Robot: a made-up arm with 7 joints. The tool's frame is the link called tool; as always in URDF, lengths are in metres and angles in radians. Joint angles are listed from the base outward.
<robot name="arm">
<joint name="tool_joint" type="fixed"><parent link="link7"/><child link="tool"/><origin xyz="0 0 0" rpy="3.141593 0 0"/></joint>
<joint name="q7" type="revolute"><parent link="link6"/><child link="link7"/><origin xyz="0 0 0.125" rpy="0 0 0"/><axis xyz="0 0 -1"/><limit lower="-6.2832" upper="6.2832"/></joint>
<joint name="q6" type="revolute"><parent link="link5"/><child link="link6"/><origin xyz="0 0 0.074" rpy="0 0 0"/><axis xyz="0 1 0"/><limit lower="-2.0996" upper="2.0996"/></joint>
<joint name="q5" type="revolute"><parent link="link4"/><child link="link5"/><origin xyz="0 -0.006 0.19" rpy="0 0 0"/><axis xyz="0 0 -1"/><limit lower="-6.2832" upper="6.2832"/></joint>
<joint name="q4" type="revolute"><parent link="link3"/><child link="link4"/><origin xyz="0 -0.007 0.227" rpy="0 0 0"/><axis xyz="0 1 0"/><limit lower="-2.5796" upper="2.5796"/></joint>
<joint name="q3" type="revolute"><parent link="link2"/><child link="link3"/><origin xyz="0 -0.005 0.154" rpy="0 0 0"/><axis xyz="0 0 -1"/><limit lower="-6.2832" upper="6.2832"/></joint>
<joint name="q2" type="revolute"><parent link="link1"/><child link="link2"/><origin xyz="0 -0.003 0.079" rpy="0 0 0"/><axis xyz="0 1 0"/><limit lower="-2.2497" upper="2.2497"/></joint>
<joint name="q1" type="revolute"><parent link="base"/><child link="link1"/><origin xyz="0 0 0.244" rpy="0 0 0"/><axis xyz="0 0 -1"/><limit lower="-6.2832" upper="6.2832"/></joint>
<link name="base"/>
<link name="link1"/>
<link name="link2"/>
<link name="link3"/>
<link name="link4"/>
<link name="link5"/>
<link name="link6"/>
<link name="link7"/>
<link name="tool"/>
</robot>
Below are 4 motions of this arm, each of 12 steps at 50 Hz.
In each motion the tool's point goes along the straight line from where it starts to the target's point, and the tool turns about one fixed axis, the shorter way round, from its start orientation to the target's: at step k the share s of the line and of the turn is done. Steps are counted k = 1, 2, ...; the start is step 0. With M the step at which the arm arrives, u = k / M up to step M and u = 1 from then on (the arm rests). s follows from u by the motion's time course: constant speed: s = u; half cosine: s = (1 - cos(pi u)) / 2; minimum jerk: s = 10 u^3 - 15 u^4 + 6 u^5.
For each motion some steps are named. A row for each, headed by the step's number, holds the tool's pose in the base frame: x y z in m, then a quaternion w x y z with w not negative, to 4 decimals.
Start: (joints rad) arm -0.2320 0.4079 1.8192 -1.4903 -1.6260 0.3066 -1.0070
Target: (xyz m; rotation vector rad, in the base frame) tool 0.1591 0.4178 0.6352 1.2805 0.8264 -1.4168
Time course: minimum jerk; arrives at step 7
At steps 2, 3, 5, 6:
2: 0.1783 0.4103 0.6499 0.4924 0.5474 0.3465 -0.5812
3: 0.1733 0.4122 0.6461 0.4960 0.5431 0.3455 -0.5828
5: 0.1623 0.4165 0.6377 0.5036 0.5337 0.3433 -0.5863
6: 0.1596 0.4176 0.6356 0.5055 0.5313 0.3427 -0.5872

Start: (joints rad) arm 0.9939 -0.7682 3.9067 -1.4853 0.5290 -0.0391 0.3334
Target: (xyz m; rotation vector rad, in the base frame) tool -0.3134 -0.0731 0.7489 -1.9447 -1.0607 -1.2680
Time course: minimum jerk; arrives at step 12
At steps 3, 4, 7, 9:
3: -0.2729 -0.0802 0.8102 0.3126 -0.7778 -0.3901 -0.3810
4: -0.2777 -0.0793 0.8030 0.3102 -0.7725 -0.3912 -0.3925
7: -0.2978 -0.0758 0.7726 0.2994 -0.7490 -0.3953 -0.4395
9: -0.3087 -0.0739 0.7560 0.2931 -0.7352 -0.3970 -0.4648

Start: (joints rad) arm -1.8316 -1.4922 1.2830 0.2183 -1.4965 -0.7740 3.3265
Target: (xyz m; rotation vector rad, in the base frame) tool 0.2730 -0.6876 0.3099 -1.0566 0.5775 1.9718
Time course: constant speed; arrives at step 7
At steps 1, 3, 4, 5, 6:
1: 0.2865 -0.6808 0.3051 0.4174 -0.4141 0.2011 0.7835
3: 0.2820 -0.6831 0.3067 0.4129 -0.4155 0.2103 0.7827
4: 0.2798 -0.6842 0.3075 0.4106 -0.4163 0.2149 0.7822
5: 0.2775 -0.6853 0.3083 0.4083 -0.4170 0.2195 0.7818
6: 0.2753 -0.6865 0.3091 0.4060 -0.4177 0.2241 0.7813

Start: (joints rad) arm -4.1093 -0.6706 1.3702 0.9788 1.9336 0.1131 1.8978
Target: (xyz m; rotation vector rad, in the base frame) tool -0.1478 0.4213 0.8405 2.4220 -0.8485 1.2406
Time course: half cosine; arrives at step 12
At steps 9, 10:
9: -0.1369 0.4282 0.8372 0.1644 0.8353 -0.3012 0.4296
10: -0.1428 0.4245 0.8390 0.1539 0.8383 -0.2976 0.4302

